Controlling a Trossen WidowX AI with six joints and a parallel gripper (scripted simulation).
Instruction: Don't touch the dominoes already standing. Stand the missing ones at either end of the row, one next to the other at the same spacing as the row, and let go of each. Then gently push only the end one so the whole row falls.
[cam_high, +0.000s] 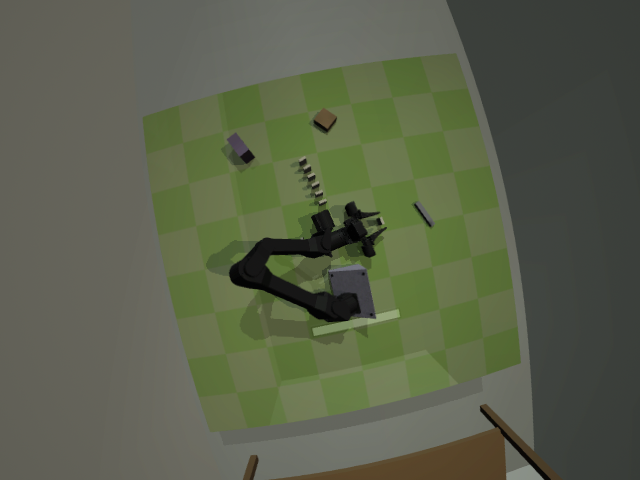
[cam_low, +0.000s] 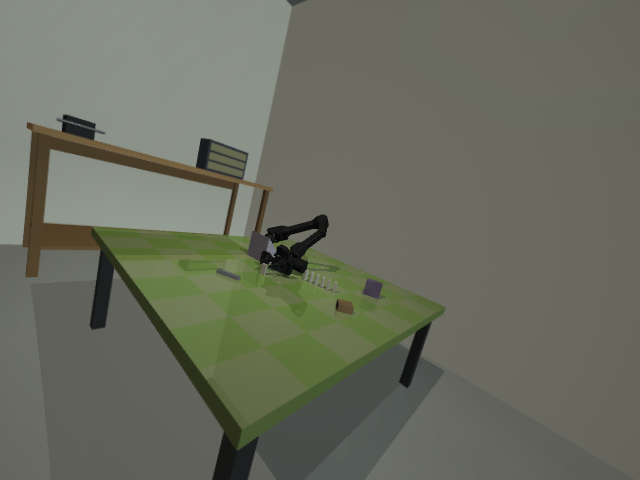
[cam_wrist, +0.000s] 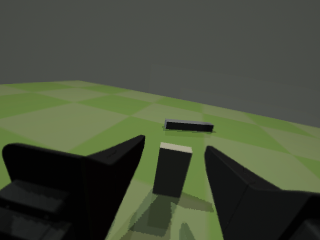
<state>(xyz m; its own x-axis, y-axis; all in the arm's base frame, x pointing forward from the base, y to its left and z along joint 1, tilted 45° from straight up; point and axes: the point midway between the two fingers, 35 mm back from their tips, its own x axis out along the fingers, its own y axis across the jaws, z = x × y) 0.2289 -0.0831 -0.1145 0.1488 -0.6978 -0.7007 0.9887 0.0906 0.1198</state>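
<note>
Right now the grey bar is 1 cm behind my gripper tip, 17 cm to the right of it and 4 cm below it. From my gripper tip the other things lie so: brown block: 40 cm ahead, 10 cm to the left, 3 cm below; then purple block: 36 cm ahead, 41 cm to the left, 1 cm below.
</note>
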